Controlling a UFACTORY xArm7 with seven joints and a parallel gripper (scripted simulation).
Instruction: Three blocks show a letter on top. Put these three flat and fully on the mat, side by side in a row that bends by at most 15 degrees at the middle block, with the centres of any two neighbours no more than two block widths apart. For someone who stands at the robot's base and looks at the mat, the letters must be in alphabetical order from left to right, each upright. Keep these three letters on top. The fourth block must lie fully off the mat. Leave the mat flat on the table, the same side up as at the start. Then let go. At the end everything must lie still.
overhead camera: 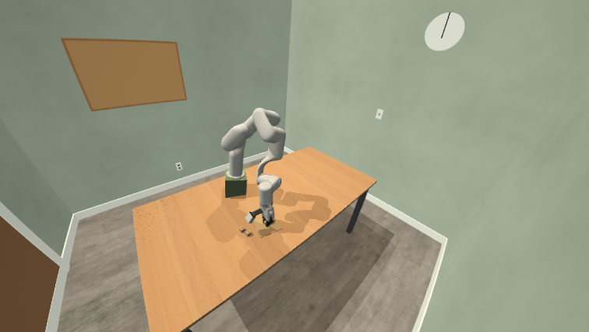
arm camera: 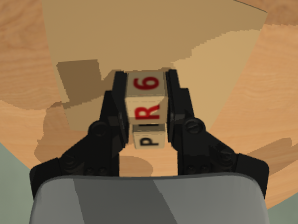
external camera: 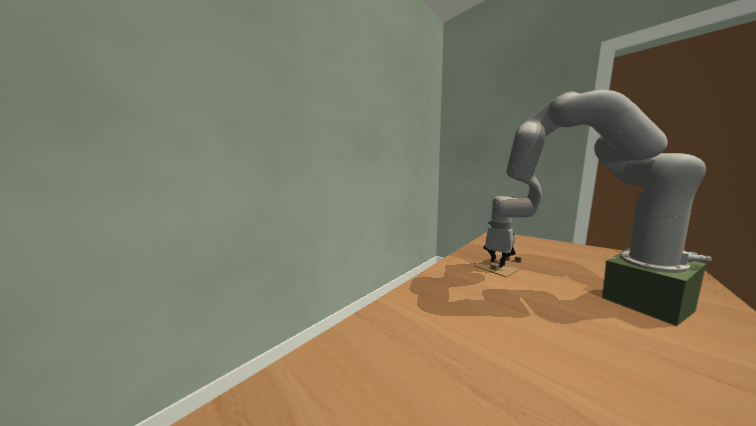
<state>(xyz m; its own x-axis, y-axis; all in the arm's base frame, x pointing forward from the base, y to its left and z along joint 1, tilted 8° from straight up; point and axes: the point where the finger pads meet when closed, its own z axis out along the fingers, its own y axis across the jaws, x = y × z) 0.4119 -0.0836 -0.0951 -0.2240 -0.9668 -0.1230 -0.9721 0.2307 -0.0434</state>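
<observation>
Right now my hand is 3 cm above the tan mat. The rest, counted from my hand: green-topped block (12 cm to the right, 3 cm behind, 2 cm below).
</observation>
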